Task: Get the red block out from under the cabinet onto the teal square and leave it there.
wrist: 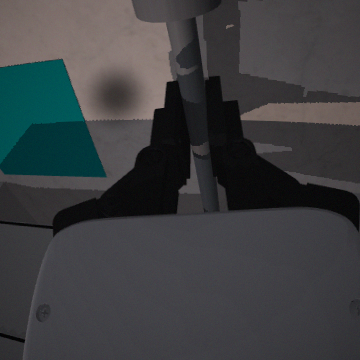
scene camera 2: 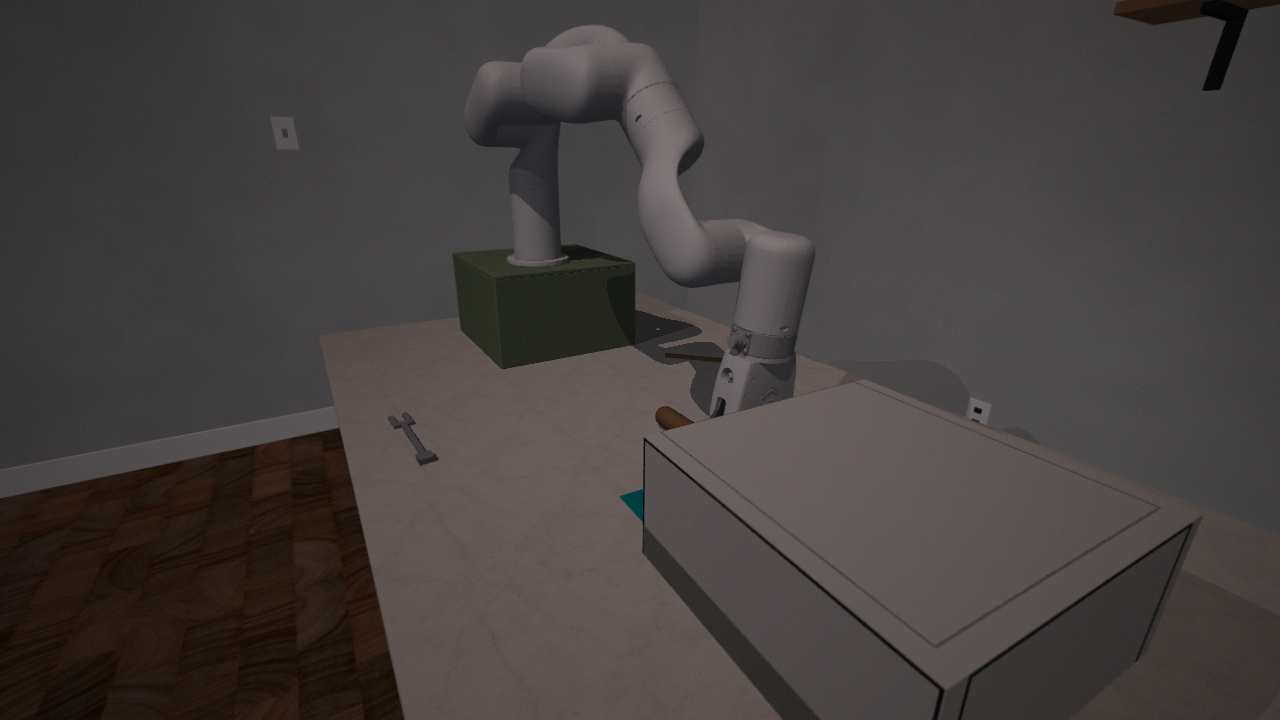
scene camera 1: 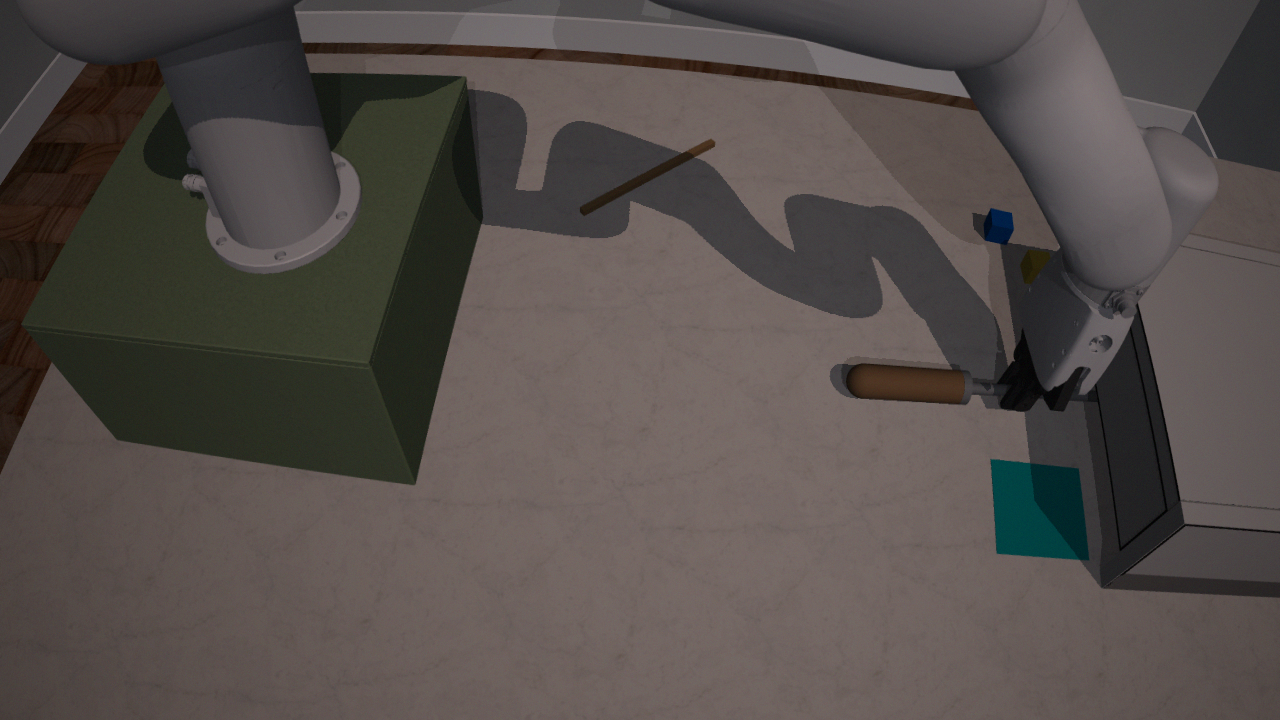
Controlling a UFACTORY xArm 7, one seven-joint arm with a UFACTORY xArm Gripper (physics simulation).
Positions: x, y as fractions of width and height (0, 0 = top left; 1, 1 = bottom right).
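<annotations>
Blue block in scene camera 1 (0.78, 0.32). Wrist view: blue block out of frame.
</annotations>
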